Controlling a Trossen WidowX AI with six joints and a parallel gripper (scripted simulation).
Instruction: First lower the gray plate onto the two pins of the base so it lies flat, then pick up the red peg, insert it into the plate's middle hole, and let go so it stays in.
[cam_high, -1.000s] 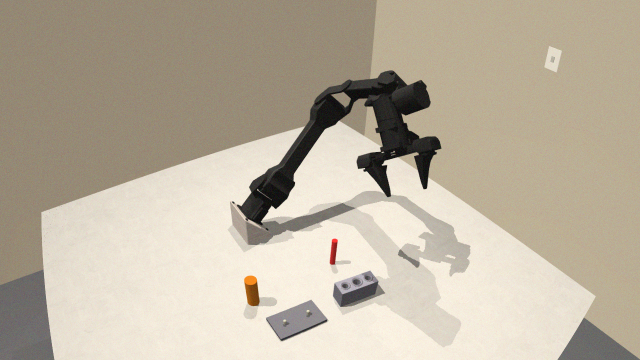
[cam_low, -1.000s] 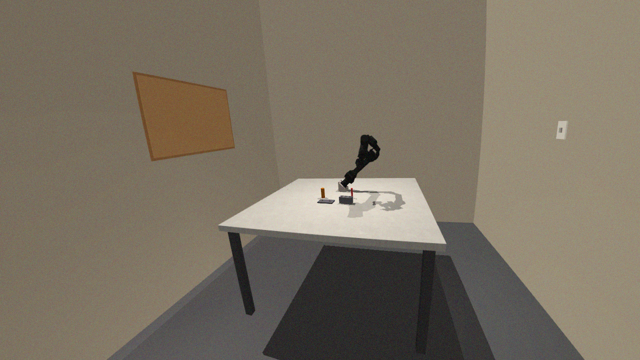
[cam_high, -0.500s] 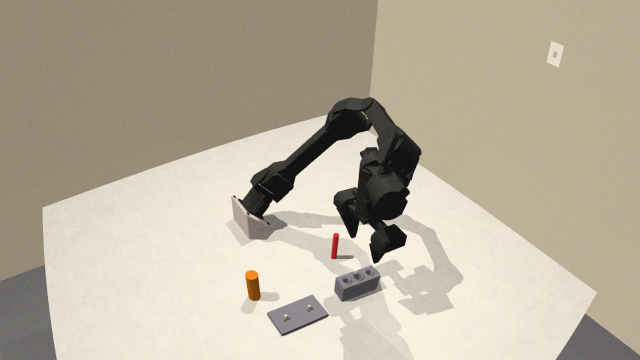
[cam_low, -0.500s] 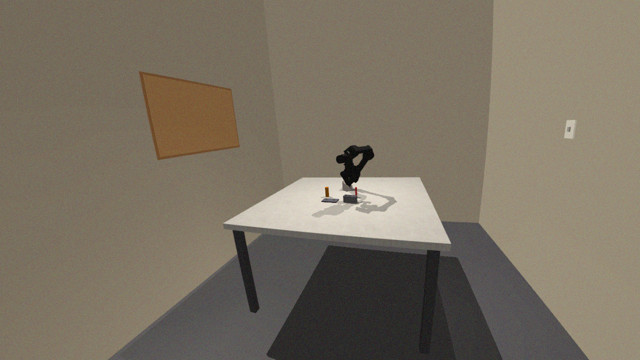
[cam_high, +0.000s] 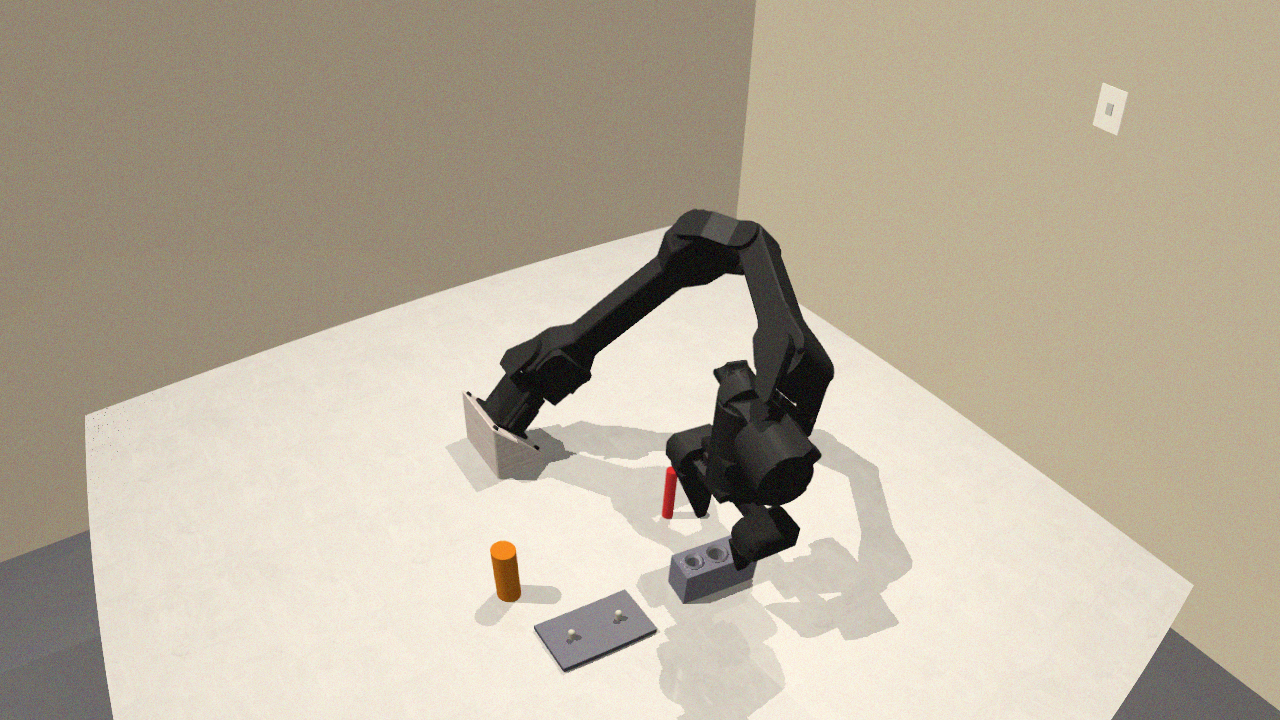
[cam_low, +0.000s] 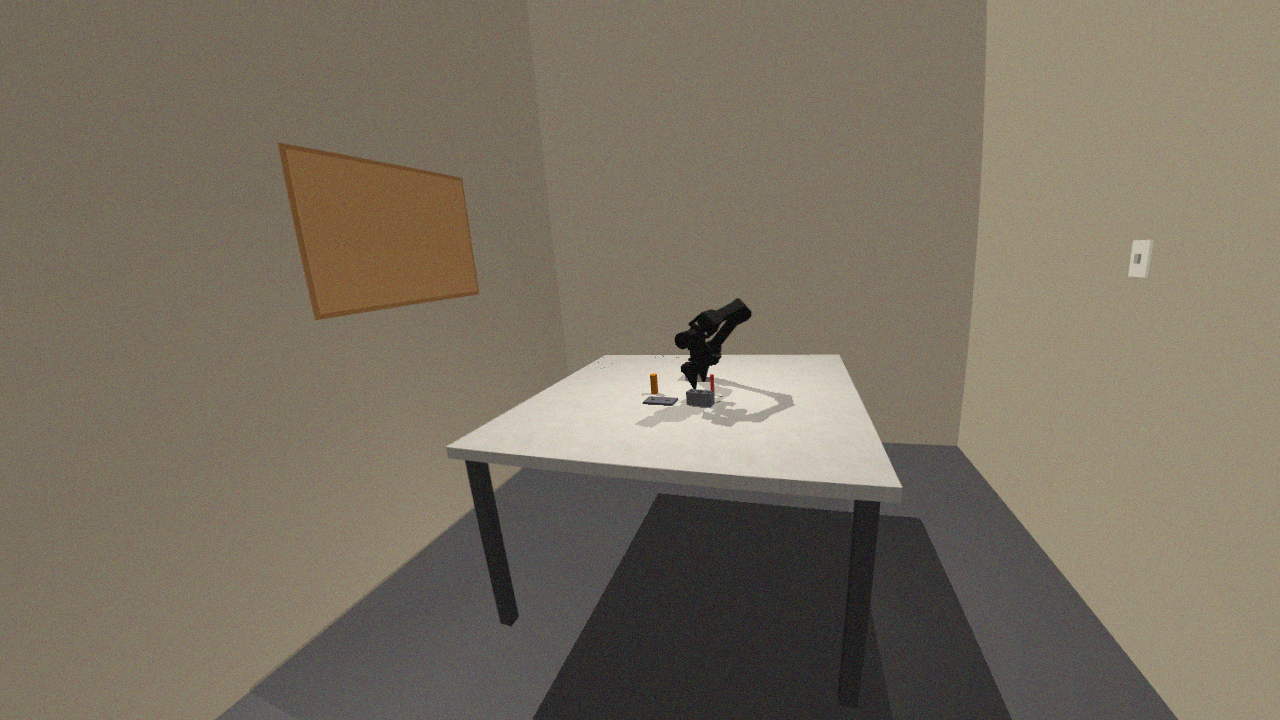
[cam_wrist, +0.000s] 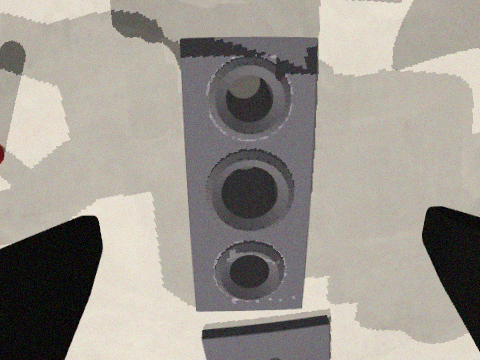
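The gray plate is 4 cm below my gripper tip. Round my gripper tip: orange cylinder (21 cm to the right, 12 cm behind, 3 cm below); red peg (12 cm behind, 3 cm to the left, 3 cm below); base (16 cm to the right, 7 cm below, 1 cm behind).
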